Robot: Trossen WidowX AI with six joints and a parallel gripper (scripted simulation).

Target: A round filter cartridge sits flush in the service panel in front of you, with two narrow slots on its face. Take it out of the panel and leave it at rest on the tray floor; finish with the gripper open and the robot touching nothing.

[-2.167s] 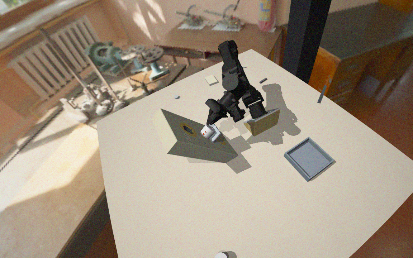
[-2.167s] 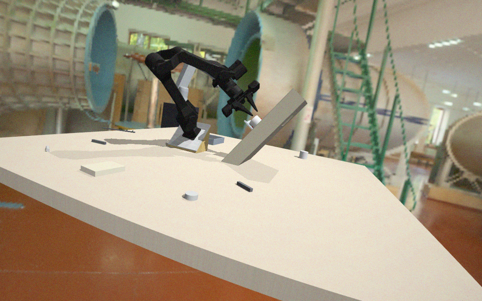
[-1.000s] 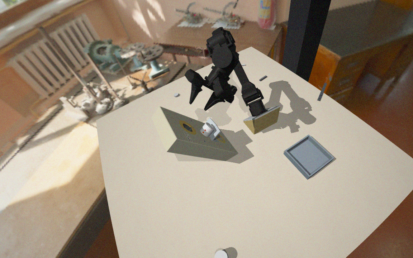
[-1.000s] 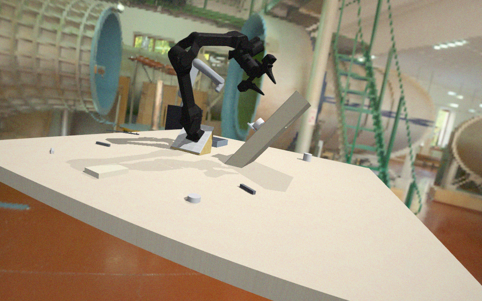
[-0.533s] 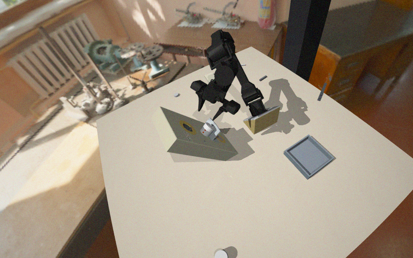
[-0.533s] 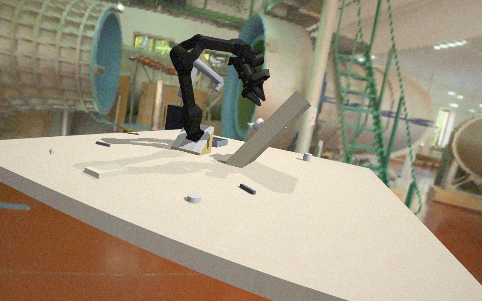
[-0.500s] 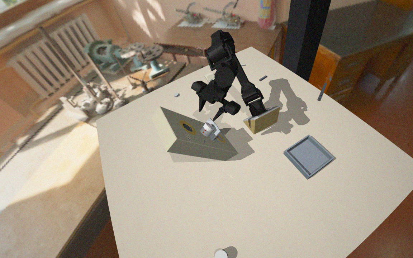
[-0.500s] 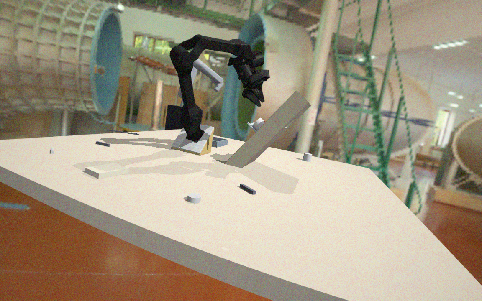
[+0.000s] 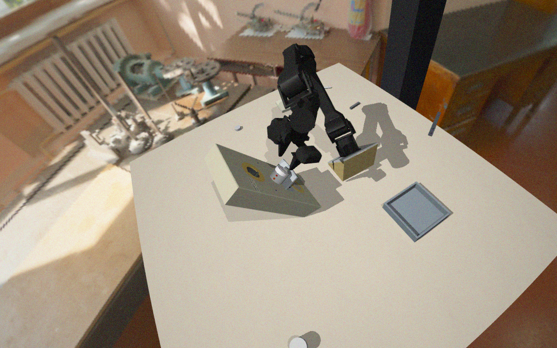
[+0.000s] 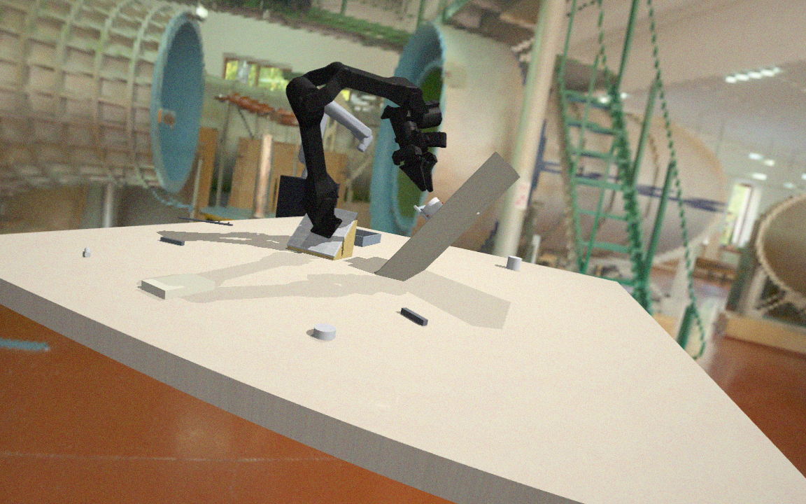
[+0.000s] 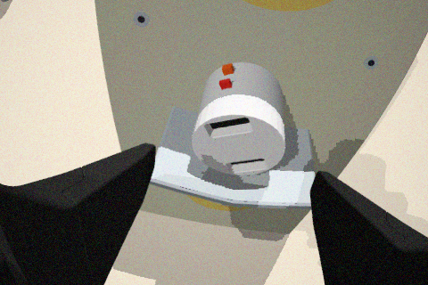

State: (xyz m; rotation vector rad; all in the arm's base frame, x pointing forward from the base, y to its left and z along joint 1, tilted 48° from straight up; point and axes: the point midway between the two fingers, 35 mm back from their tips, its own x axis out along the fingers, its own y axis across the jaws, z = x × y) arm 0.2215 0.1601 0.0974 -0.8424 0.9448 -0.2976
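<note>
Now: the round filter cartridge 4 cm below my gripper tip and 2 cm ahead of it. From my gripper tip the other things lie so: grey tray: 34 cm behind, 24 cm to the left, 20 cm below; then grey service panel: 7 cm ahead, 6 cm below; then flat cream block: 52 cm to the right, 20 cm below, 18 cm behind.
</note>
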